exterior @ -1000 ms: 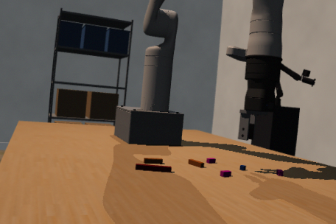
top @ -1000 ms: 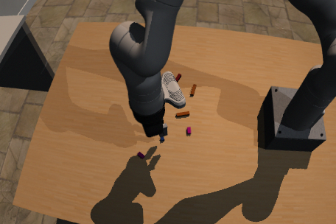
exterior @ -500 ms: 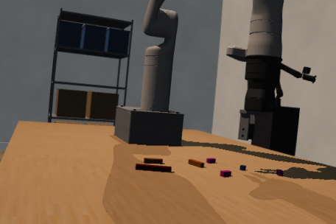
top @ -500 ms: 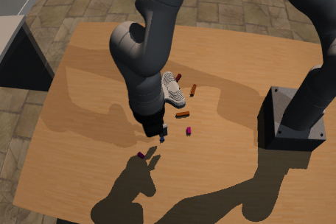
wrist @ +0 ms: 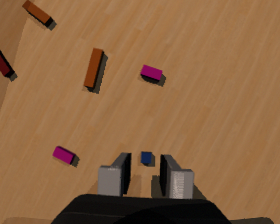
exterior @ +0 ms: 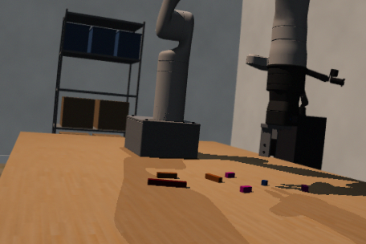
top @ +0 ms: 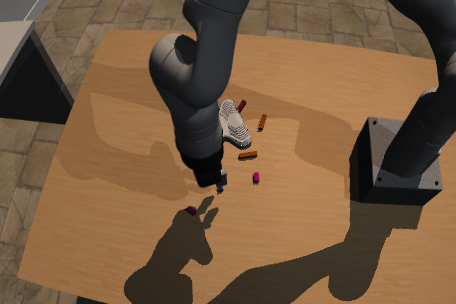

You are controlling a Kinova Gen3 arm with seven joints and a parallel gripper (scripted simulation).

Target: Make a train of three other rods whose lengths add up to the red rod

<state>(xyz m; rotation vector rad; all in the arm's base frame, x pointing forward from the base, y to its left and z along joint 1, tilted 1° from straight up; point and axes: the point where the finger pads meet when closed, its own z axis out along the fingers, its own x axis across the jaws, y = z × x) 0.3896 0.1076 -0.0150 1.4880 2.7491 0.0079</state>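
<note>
My gripper is now 7 cm above the blue rod. The rest, counted from my hand: red rod 1 cm ahead, 21 cm to the right, 7 cm below.
</note>
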